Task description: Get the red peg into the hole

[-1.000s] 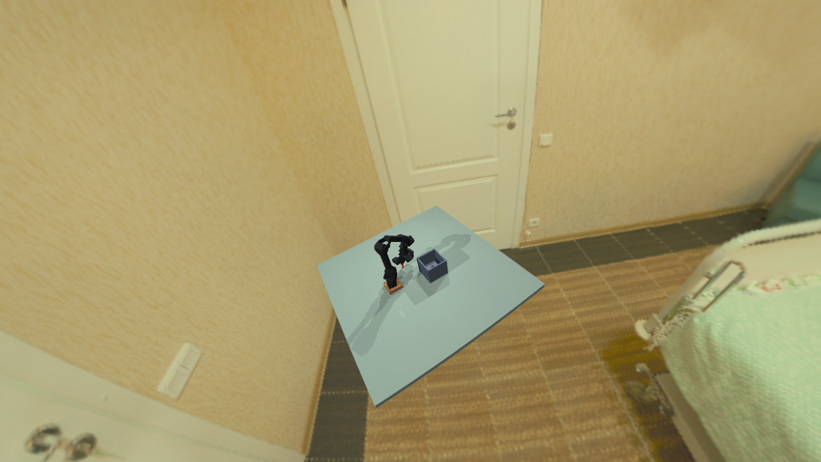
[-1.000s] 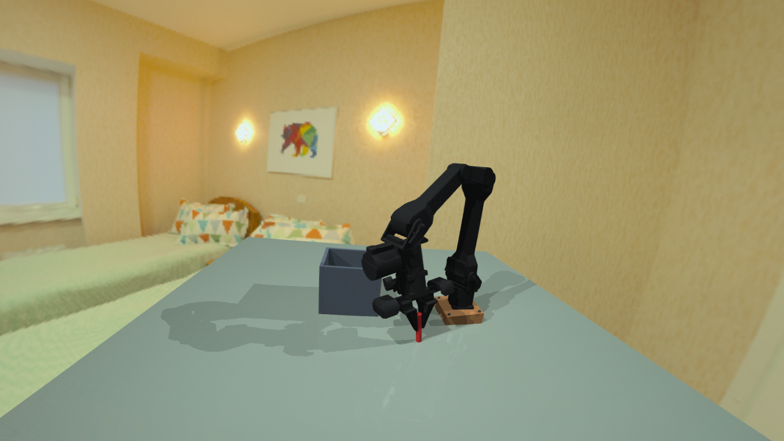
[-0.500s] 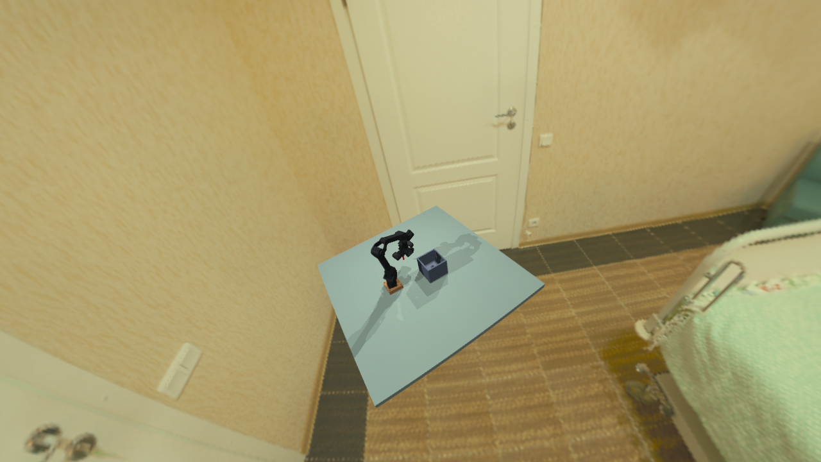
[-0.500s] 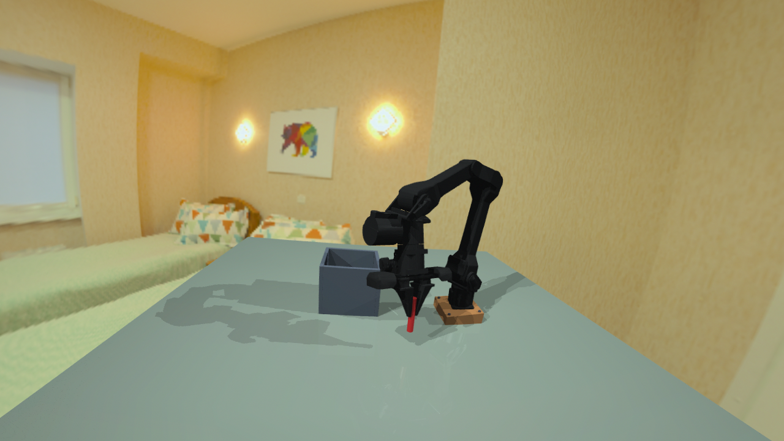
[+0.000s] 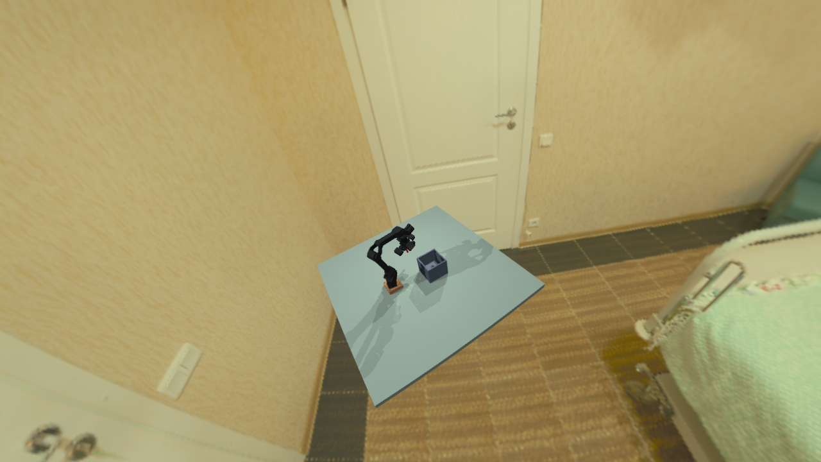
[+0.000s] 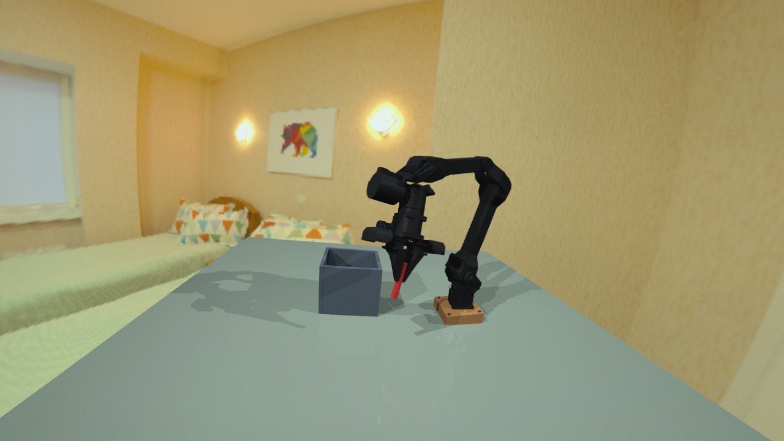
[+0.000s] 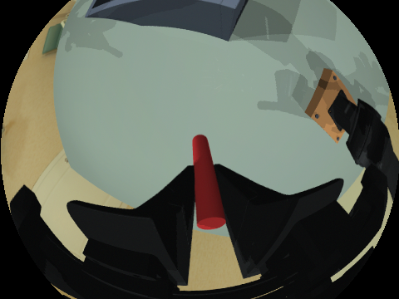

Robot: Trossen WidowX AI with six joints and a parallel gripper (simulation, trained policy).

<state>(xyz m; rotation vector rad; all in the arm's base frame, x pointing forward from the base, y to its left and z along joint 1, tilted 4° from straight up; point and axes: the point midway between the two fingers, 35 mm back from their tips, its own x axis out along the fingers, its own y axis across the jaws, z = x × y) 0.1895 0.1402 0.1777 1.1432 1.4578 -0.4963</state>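
Now: the plate 180 mm to the right of my gripper tip, 130 mm ahead of it and 110 mm below it. From my gripper tip the other things lie so: small red peg right at my gripper tip.
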